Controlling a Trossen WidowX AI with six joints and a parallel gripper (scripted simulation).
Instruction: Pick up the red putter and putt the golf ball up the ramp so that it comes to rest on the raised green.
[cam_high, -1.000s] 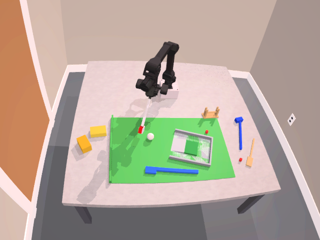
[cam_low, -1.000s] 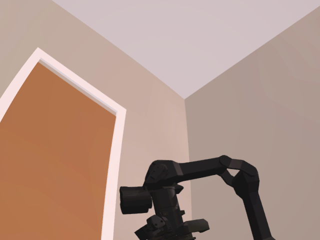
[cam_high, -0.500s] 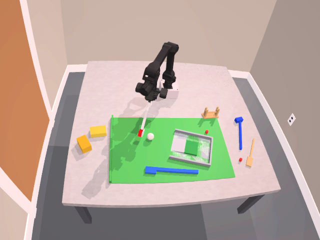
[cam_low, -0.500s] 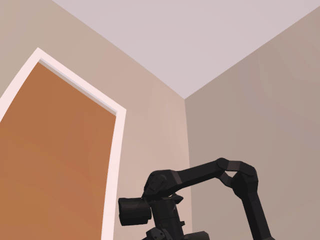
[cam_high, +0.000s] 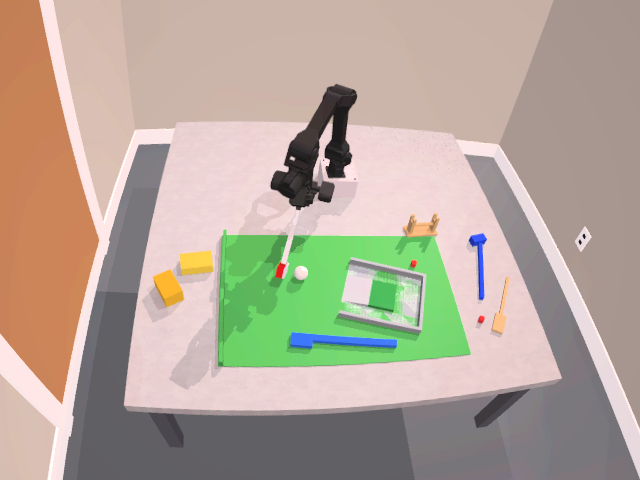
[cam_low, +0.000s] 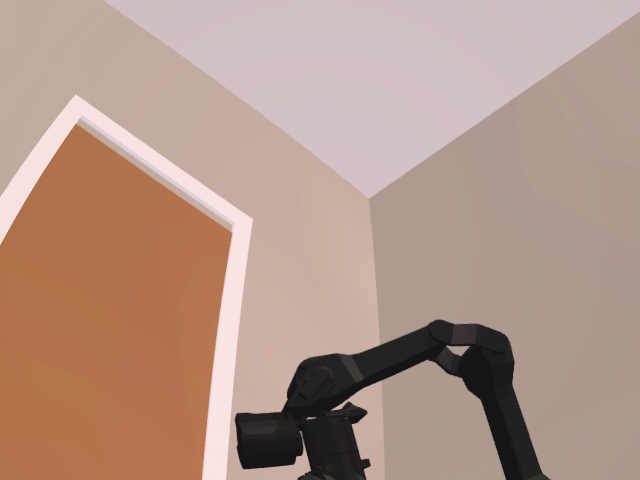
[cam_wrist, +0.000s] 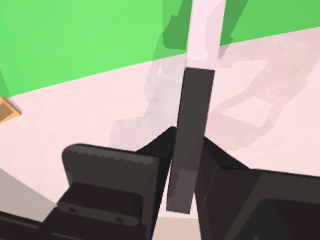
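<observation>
Right now my gripper tip is 110 mm short of the red putter, 40 mm to the left of it and 30 mm above it. Also, from my gripper tip: white golf ball 200 mm ahead, 20 mm to the right, 110 mm below; then green mat 270 mm ahead, 100 mm to the left, 130 mm below; then wooden stand 30 mm ahead, 430 mm to the left, 90 mm below.
</observation>
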